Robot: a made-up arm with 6 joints.
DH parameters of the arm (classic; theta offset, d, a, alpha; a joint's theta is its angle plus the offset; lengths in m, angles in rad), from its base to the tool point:
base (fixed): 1.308 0 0.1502 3.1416
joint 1: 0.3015 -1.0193 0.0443 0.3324
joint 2: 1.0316 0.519 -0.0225 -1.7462
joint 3: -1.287 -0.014 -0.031 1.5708
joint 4: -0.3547 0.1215 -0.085 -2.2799
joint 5: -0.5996 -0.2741 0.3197 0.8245
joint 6: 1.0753 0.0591 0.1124 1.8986
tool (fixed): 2.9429 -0.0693 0 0
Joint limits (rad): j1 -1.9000..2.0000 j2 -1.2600..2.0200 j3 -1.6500..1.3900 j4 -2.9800..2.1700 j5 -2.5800..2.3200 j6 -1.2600..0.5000
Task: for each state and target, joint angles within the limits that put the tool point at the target. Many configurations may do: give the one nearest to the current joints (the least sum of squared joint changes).
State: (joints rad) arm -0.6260 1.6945 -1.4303 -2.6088 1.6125 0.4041
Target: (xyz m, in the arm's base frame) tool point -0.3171 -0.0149 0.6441
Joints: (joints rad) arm -0.7937 1.6563 -1.4695 -2.7327 1.8807 0.1665
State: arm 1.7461 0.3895 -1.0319 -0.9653 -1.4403 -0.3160
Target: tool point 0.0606 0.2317 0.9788
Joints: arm 1.9046 0.4102 -1.6500 -0.5227 -1.2723 0.0256
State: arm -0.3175 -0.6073 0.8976 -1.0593 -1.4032 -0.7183
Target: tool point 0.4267 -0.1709 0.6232
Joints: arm -1.0720 -0.9370 0.1056 -0.6433 -2.0825 -1.0823
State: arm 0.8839 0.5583 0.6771 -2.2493 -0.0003 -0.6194
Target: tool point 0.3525 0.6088 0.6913
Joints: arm 1.1069 0.7780 0.3904 -2.1929 0.3671 -0.3799
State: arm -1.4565 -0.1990 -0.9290 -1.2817 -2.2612 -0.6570
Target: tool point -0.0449 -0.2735 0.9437
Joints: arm -1.0722 0.3136 -1.1252 -1.1683 -1.8290 -0.6489
